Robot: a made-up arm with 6 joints.
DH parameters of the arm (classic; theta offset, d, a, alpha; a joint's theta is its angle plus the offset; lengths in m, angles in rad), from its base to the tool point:
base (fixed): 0 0.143 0 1.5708
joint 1: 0 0.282 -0.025 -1.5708
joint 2: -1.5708 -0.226 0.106 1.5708
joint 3: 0 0.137 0.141 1.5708
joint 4: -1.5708 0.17 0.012 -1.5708
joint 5: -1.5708 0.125 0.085 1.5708
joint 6: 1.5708 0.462 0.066 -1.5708
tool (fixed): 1.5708 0.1 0 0
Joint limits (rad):
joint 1: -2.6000..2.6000
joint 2: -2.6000..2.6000
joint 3: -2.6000..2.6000
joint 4: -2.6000..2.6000
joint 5: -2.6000..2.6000
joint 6: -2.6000..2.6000
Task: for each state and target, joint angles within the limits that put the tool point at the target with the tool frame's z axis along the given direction. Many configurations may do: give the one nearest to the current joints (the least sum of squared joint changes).
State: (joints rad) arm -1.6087 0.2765 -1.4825 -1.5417 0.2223 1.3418
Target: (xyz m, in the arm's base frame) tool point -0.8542 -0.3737 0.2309 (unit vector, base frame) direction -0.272 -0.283 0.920
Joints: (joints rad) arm -1.7374 0.4804 -0.9604 -1.9606 0.2682 1.9555
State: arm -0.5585 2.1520 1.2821 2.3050 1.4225 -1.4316
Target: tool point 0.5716 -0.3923 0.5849 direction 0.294 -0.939 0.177
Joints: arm 0.2482 1.9914 1.8120 1.7296 1.7789 -1.8523
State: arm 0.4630 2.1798 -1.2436 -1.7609 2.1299 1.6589
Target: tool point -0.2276 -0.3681 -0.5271 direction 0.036 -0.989 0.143
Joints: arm 0.0820 1.9801 -0.6169 -1.0483 2.1196 1.4001
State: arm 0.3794 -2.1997 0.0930 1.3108 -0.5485 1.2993
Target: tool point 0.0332 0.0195 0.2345 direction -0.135 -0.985 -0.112
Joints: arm 0.8342 -2.2896 0.2420 0.7175 -1.1348 1.2125
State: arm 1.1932 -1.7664 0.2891 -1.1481 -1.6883 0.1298
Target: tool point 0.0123 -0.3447 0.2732 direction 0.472 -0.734 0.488
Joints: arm 1.6342 -0.9634 1.0247 -1.2562 -1.9984 -0.7692
